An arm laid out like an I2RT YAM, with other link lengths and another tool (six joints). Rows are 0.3 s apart.
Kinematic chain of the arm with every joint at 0, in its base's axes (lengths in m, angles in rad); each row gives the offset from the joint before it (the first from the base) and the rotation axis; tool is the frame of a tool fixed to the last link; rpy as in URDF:
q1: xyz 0 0 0.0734 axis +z
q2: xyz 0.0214 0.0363 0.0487 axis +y
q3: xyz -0.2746 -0.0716 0 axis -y
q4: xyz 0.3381 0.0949 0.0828 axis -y
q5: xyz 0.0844 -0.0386 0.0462 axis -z
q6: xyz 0.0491 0 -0.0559 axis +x
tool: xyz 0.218 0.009 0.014 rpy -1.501 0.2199 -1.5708
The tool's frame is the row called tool.
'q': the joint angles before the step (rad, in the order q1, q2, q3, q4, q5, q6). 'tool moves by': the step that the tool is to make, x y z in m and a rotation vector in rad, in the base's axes. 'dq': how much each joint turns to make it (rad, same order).
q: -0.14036 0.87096 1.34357 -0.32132 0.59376 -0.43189
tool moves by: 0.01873 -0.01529 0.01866 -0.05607 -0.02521 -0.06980
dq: 0.00074 0.08700 0.02295 0.14323 0.05942 -0.07937
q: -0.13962 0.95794 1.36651 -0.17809 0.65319 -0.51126
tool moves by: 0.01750 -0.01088 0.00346 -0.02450 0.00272 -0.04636
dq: -0.00036 0.07180 0.02338 0.07706 0.03866 -0.04481
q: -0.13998 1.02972 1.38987 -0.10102 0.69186 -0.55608
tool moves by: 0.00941 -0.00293 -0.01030 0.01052 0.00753 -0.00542
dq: 0.00036 0.01858 -0.00992 0.01320 0.00793 0.00995
